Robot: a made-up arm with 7 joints. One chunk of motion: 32 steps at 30 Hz.
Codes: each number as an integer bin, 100 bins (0 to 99) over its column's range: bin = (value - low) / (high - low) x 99, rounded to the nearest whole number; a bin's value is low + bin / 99 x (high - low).
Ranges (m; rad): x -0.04..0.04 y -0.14..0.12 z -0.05..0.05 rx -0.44..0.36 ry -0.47..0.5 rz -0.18..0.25
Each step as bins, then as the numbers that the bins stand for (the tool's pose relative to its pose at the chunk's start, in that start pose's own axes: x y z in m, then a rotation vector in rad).
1 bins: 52 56 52 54 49 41
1 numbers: 0.0020 0.0071 0.0025 -0.0036 0.0101 -0.0019
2 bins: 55 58 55 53 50 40
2 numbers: 0.0044 0.0123 0.0056 -0.0117 0.0199 -0.0063
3 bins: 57 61 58 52 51 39
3 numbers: 0.0061 0.0202 0.0086 -0.0198 0.0297 -0.0106
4 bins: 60 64 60 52 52 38
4 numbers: 0.0085 0.0281 0.0106 -0.0198 0.0395 -0.0149
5 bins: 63 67 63 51 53 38
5 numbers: 0.0109 0.0360 0.0136 -0.0279 0.0493 -0.0149
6 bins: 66 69 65 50 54 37
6 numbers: 0.0133 0.0412 0.0157 -0.0360 0.0591 -0.0193
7 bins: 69 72 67 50 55 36
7 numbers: 0.0158 0.0491 0.0177 -0.0360 0.0689 -0.0236
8 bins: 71 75 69 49 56 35
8 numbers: 0.0174 0.0570 0.0197 -0.0440 0.0787 -0.0280
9 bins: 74 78 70 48 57 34
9 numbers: 0.0198 0.0648 0.0207 -0.0521 0.0885 -0.0323
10 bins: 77 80 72 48 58 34
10 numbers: 0.0222 0.0701 0.0227 -0.0521 0.0983 -0.0323
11 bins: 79 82 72 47 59 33
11 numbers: 0.0238 0.0754 0.0227 -0.0602 0.1081 -0.0367
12 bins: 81 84 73 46 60 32
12 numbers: 0.0255 0.0806 0.0237 -0.0683 0.1179 -0.0410
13 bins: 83 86 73 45 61 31
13 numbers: 0.0271 0.0859 0.0237 -0.0764 0.1277 -0.0454
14 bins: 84 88 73 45 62 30
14 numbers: 0.0279 0.0911 0.0237 -0.0764 0.1375 -0.0497
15 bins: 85 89 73 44 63 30
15 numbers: 0.0287 0.0937 0.0237 -0.0844 0.1473 -0.0497
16 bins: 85 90 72 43 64 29
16 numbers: 0.0287 0.0964 0.0227 -0.0925 0.1571 -0.0540
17 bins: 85 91 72 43 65 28
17 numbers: 0.0287 0.0990 0.0227 -0.0925 0.1669 -0.0584
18 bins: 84 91 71 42 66 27
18 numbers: 0.0279 0.0990 0.0217 -0.1006 0.1767 -0.0627
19 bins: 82 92 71 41 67 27
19 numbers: 0.0263 0.1016 0.0217 -0.1087 0.1865 -0.0627
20 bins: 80 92 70 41 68 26
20 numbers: 0.0246 0.1016 0.0207 -0.1087 0.1963 -0.0671
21 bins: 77 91 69 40 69 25
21 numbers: 0.0222 0.0990 0.0197 -0.1168 0.2061 -0.0714
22 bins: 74 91 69 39 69 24
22 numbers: 0.0198 0.0990 0.0197 -0.1248 0.2061 -0.0758
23 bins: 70 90 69 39 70 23
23 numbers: 0.0166 0.0964 0.0197 -0.1248 0.2159 -0.0801
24 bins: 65 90 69 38 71 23
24 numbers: 0.0125 0.0964 0.0197 -0.1329 0.2257 -0.0801
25 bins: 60 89 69 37 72 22
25 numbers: 0.0085 0.0937 0.0197 -0.1410 0.2355 -0.0844
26 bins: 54 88 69 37 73 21
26 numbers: 0.0036 0.0911 0.0197 -0.1410 0.2453 -0.0888
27 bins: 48 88 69 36 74 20
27 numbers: -0.0012 0.0911 0.0197 -0.1491 0.2551 -0.0931
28 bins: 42 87 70 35 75 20
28 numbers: -0.0061 0.0885 0.0207 -0.1572 0.2648 -0.0931
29 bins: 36 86 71 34 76 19
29 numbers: -0.0109 0.0859 0.0217 -0.1653 0.2746 -0.0975
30 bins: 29 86 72 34 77 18
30 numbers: -0.0166 0.0859 0.0227 -0.1653 0.2844 -0.1018
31 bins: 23 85 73 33 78 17
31 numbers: -0.0214 0.0832 0.0237 -0.1733 0.2942 -0.1062
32 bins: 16 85 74 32 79 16
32 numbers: -0.0271 0.0832 0.0247 -0.1814 0.3040 -0.1105
